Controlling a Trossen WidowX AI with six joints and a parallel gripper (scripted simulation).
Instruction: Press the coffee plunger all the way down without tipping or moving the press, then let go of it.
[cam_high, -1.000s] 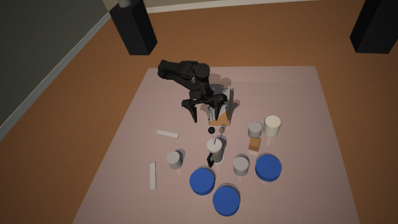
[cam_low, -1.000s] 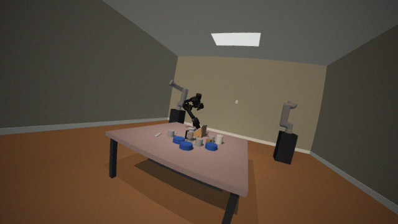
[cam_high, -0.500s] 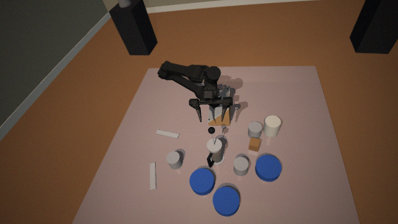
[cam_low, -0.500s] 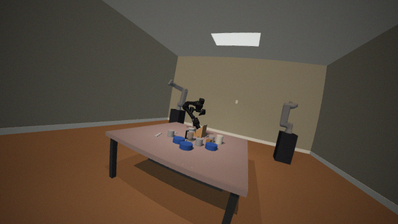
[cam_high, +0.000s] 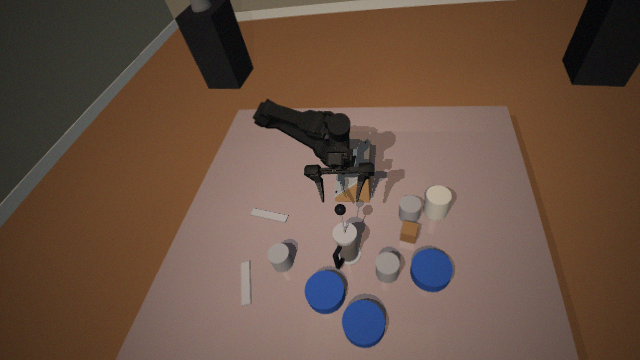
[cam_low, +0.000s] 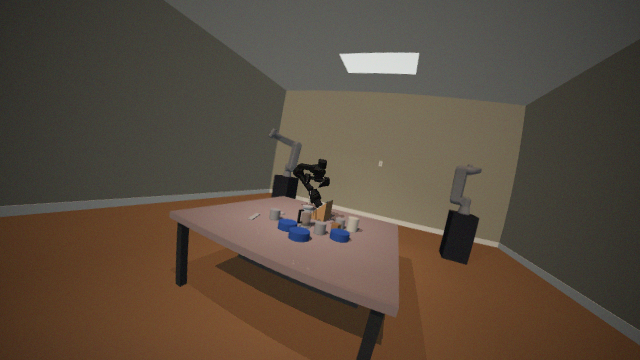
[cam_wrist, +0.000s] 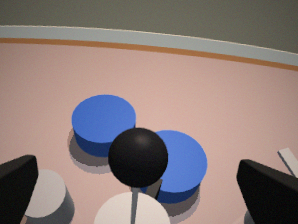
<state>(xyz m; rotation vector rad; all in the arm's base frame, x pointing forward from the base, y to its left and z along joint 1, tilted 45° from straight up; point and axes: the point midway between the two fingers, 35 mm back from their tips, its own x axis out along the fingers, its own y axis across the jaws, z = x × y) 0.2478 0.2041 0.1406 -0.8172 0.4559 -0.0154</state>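
My gripper tip is now 30 mm short of the coffee press and 150 mm above it. Round my gripper tip: white cylinder 200 mm behind, 270 mm to the left, 230 mm below; brown cube 80 mm behind, 190 mm to the left, 260 mm below.
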